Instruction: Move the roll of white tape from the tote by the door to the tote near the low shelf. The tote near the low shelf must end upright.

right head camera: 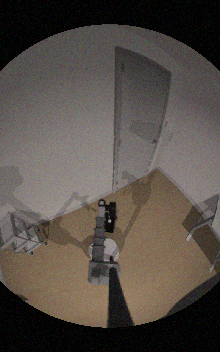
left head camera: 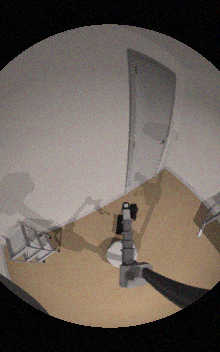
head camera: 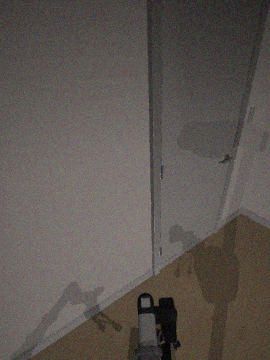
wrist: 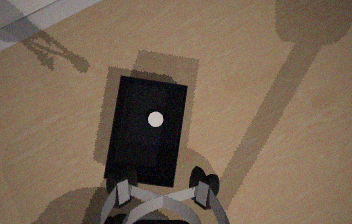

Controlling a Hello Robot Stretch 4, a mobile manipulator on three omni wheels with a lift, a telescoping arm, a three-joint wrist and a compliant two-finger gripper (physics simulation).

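Frame: origin at the robot's base, x ahead, y left, z up, level; metres.
Where they show: gripper, fingertip midpoint: [right head camera: 111, 217] [head camera: 167, 347] [wrist: 163, 178]; robot's base, origin of the base link: [right head camera: 104, 250] [left head camera: 121, 252].
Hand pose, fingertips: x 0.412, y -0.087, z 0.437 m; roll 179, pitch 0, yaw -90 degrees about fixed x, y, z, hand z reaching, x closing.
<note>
Each offset is from my fingertips to the centre of the thing.
The black tote by the door {dy +0.055, dx +0.045, dz -0.415 m} [wrist: 178, 130] [left head camera: 119, 226] stands on the floor and shows from above in the wrist view. The roll of white tape {dy +0.034, dx +0.082, dz -0.450 m} [wrist: 155, 119] shows as a small white disc inside it, right of its middle. My gripper [wrist: 163, 178] is open above the near end of the tote, with nothing between its fingers. The left fingertip overlaps the tote's near left corner; the right one is beyond its right side. In the left head view the arm partly hides the tote. The tote near the low shelf does not show in these views.
The grey door [head camera: 200, 100] [left head camera: 150, 105] [right head camera: 140, 100] is in the wall ahead. A metal-framed rack [left head camera: 40, 248] stands at the left by the wall. A piece of furniture with pale legs [left head camera: 200, 232] [right head camera: 189, 237] is at the right. My white round base [left head camera: 114, 256] is below the arm.
</note>
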